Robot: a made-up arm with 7 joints. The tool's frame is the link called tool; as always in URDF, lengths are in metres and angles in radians. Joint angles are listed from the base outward.
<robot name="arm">
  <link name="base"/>
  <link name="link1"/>
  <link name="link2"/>
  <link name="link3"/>
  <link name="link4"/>
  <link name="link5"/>
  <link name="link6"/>
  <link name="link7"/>
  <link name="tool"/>
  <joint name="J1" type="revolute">
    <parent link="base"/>
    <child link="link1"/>
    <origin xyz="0 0.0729 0"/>
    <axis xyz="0 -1 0"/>
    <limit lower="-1.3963" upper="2"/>
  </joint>
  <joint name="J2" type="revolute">
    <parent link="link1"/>
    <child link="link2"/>
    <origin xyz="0 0.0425 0"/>
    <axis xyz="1 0 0"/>
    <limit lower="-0.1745" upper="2"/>
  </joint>
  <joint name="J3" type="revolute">
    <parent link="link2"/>
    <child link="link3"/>
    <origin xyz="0 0 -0.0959"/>
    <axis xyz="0 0 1"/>
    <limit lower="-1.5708" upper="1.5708"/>
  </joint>
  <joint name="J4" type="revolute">
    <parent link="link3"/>
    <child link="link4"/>
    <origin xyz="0 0 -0.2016"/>
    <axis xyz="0 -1 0"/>
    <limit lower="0" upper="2.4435"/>
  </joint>
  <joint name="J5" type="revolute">
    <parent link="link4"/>
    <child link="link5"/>
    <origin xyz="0 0 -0.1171"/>
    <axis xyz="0 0 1"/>
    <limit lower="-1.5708" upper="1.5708"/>
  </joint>
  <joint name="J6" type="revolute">
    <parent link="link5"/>
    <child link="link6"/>
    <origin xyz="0 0 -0.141"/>
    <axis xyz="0 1 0"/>
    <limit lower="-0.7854" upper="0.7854"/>
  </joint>
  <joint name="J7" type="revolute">
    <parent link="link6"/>
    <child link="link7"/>
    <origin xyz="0 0 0"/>
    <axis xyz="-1 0 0"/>
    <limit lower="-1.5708" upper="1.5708"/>
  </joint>
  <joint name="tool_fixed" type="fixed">
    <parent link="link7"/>
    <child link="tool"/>
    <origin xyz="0 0 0"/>
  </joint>
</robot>
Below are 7 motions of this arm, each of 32 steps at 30 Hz.
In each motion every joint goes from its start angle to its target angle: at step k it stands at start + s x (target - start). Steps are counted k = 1, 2, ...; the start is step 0. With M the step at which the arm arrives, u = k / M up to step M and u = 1 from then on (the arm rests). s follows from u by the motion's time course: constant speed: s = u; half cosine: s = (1 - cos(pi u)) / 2; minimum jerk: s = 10 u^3 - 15 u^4 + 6 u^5.
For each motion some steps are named. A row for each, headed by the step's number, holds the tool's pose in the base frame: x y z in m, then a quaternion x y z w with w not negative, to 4 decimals.
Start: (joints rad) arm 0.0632 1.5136 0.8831 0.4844 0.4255 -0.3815 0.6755
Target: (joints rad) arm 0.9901 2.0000 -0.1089 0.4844 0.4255 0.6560 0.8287
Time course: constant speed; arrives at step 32
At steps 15, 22, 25, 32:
15: 0.0309 0.6254 0.1732 0.4099 -0.6211 0.0467 0.6664
22: -0.0176 0.6147 0.2036 0.3947 -0.5777 0.1376 0.7011
25: -0.0426 0.6100 0.2111 0.3845 -0.5586 0.1847 0.7114
32: -0.1075 0.5990 0.2134 0.3462 -0.5134 0.3098 0.7215

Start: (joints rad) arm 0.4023 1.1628 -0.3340 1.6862 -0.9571 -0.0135 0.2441
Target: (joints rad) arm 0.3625 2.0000 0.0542 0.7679 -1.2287 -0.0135 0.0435
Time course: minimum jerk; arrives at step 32
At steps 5, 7, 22, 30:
5: 0.2941 0.3398 -0.0689 0.5935 -0.3345 -0.6629 0.3105
7: 0.2925 0.3572 -0.0608 0.6114 -0.3068 -0.6580 0.3147
22: 0.1497 0.5500 0.1877 0.8218 0.1431 -0.4570 0.3088
30: 0.0937 0.5508 0.2589 0.8445 0.2301 -0.3843 0.2935

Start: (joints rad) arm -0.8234 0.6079 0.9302 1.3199 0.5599 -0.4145 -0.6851
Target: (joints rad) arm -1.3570 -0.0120 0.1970 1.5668 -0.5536 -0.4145 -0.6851
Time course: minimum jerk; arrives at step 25
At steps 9, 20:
9: -0.0858 0.4214 -0.2880 0.6144 -0.4713 0.1593 0.6125
20: -0.2310 0.1838 -0.3161 0.3963 -0.3476 -0.1516 0.8361

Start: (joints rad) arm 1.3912 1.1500 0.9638 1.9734 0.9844 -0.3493 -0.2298
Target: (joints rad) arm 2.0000 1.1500 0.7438 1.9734 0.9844 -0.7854 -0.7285
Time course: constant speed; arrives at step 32
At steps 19, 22, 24, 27, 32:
19: -0.1078 0.3664 0.1426 0.0407 0.6286 -0.1669 0.7585
22: -0.1136 0.3651 0.1404 0.0682 0.5967 -0.1697 0.7814
24: -0.1175 0.3641 0.1388 0.0869 0.5750 -0.1706 0.7955
27: -0.1234 0.3627 0.1362 0.1154 0.5419 -0.1705 0.8149
32: -0.1332 0.3603 0.1312 0.1638 0.4855 -0.1662 0.8425

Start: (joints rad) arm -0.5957 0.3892 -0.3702 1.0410 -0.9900 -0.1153 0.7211
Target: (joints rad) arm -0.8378 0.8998 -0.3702 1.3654 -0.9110 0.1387 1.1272
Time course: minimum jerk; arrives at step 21
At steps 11, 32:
11: -0.0695 0.2859 -0.4175 -0.1900 0.2255 -0.7157 0.6331
32: -0.0574 0.3328 -0.3686 -0.1784 0.3544 -0.7050 0.5878

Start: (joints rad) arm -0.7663 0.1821 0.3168 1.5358 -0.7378 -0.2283 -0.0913
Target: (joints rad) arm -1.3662 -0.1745 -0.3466 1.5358 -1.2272 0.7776 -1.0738
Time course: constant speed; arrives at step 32
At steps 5, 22, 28, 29, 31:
5: -0.0608 0.2082 -0.3850 0.3314 -0.3360 -0.3581 0.8056
22: -0.1830 0.0603 -0.3521 0.4551 -0.1677 -0.4378 0.7570
28: -0.2151 0.0090 -0.3208 0.4976 -0.1410 -0.4809 0.7080
29: -0.2195 0.0006 -0.3148 0.5045 -0.1383 -0.4881 0.6986
31: -0.2277 -0.0159 -0.3023 0.5179 -0.1344 -0.5025 0.6791

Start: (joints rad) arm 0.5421 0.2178 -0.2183 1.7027 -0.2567 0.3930 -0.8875
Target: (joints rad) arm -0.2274 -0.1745 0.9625 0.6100 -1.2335 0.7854 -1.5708
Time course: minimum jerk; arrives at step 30
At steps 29, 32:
29: -0.0352 0.1466 -0.5280 0.7951 0.1962 -0.2827 0.4995
32: -0.0354 0.1465 -0.5280 0.7949 0.1964 -0.2830 0.4994

